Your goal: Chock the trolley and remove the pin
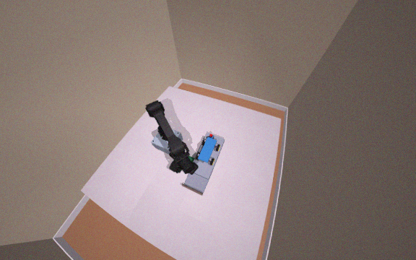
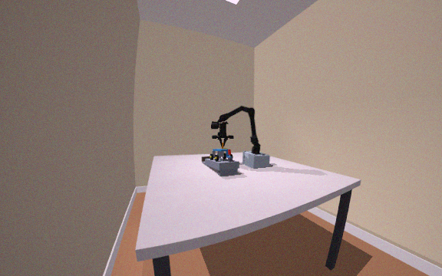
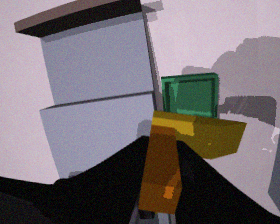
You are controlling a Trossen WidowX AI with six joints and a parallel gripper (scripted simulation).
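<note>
Right now the yellow chock is 20 mm behind my gripper tip, 10 mm to the left of it and 10 mm below it. From my gripper tip the other things lie so: green tray (160 mm below, 50 mm to the left, 30 mm behind); then red-headed stop pin (270 mm to the left, 70 mm ahead, 20 mm below); then blue trolley (160 mm to the left, 90 mm ahead, 40 mm below).
</note>
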